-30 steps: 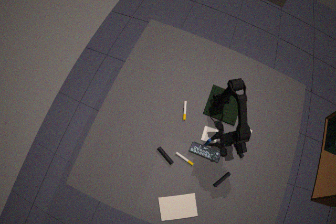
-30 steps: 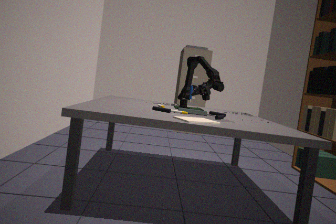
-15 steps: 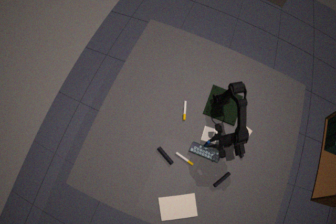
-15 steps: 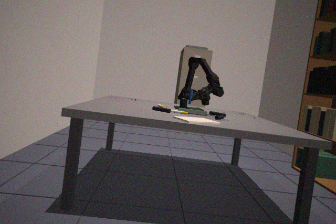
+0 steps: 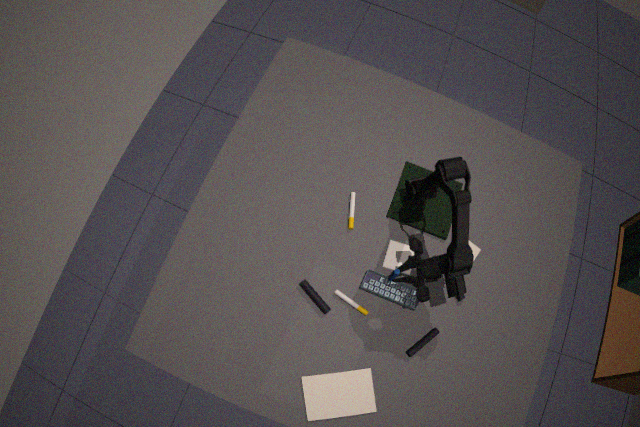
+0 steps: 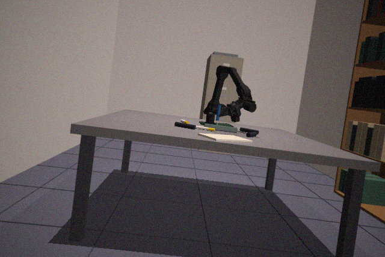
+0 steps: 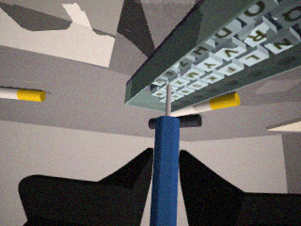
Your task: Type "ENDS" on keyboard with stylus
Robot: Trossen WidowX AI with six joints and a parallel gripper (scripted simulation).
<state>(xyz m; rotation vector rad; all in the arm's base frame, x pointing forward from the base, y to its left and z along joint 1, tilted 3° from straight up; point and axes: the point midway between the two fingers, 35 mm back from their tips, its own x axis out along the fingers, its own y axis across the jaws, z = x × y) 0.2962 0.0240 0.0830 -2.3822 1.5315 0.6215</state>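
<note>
Right now the white notepad is 90 mm behind my gripper tip, 20 mm to the left of it and 80 mm below it. Round my gripper tip: stylus 10 mm below; white paper sheet 390 mm ahead, 20 mm to the right, 80 mm below; grey stylus tip 50 mm below.
</note>
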